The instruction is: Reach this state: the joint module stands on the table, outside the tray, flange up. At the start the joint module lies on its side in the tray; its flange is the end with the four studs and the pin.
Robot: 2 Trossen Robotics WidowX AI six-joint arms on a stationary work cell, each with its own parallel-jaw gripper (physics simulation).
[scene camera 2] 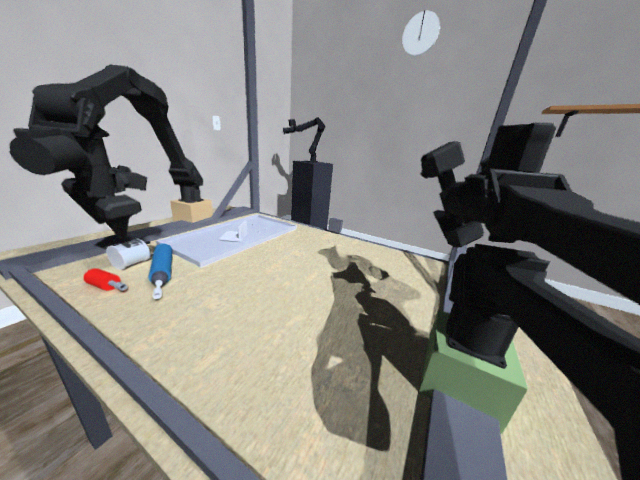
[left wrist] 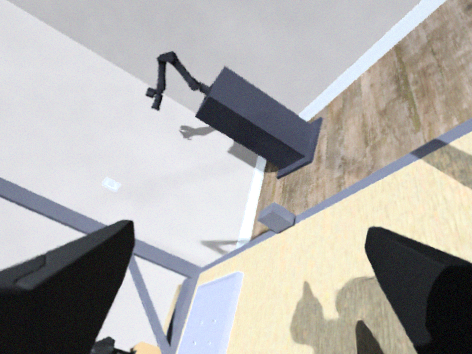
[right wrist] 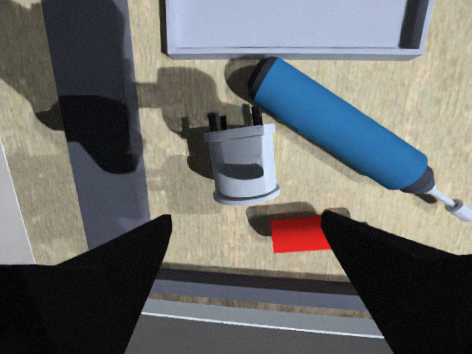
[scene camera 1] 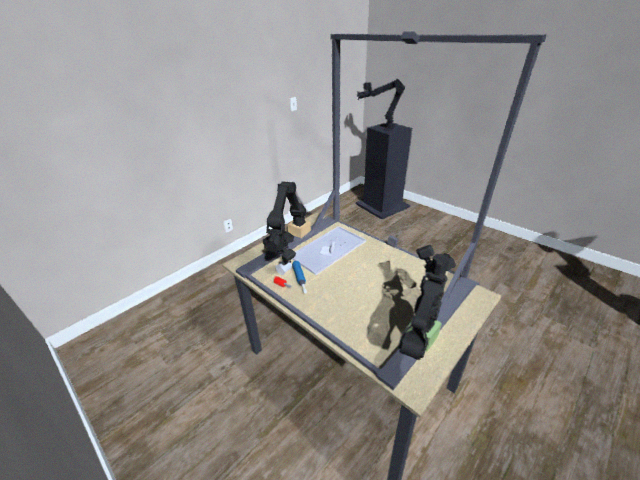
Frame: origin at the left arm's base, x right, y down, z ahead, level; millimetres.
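Seen in the pictures: left gripper, fingertip midpoint: (scene camera 2: 429, 193) (left wrist: 252, 234); right gripper, fingertip midpoint: (scene camera 2: 112, 230) (right wrist: 247, 219) (scene camera 1: 280, 259); left arm's base at its link origin: (scene camera 2: 474, 341); right arm's base at its link origin: (scene camera 2: 191, 200) (scene camera 1: 299, 222).
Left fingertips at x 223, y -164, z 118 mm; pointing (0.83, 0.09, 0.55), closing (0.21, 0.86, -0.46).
Offsets run from my left fingertips to a thing's top centre. "spot": to the spot under its first point.
The joint module {dx -302, dy +183, dz +641 mm} (scene camera 1: 283, 267) (scene camera 2: 127, 254) (right wrist: 243, 165), a pale grey cylinder, lies on its side on the table, outside the tray (scene camera 1: 315, 269) (scene camera 2: 200, 262) (right wrist: 295, 53). Its studded flange end faces toward the top in the right wrist view, and its plain round end faces the fingers. My right gripper (scene camera 2: 122, 235) (right wrist: 247, 219) is open and empty above and close to the module, which is not between the fingertips in the right wrist view. My left gripper (left wrist: 252, 234) is open and empty, raised over the other side of the table, far from the module.
A blue screwdriver-like tool {spot: dx -296, dy +208, dz +541 mm} (scene camera 1: 298, 272) (scene camera 2: 161, 262) (right wrist: 340, 125) lies beside the module, near the tray's corner. A red-handled tool {dx -386, dy +214, dz +563 mm} (scene camera 1: 280, 281) (scene camera 2: 101, 279) (right wrist: 300, 235) lies toward the table edge. A small white bracket (scene camera 1: 332, 247) (scene camera 2: 241, 231) is in the tray. Dark frame rails border the table.
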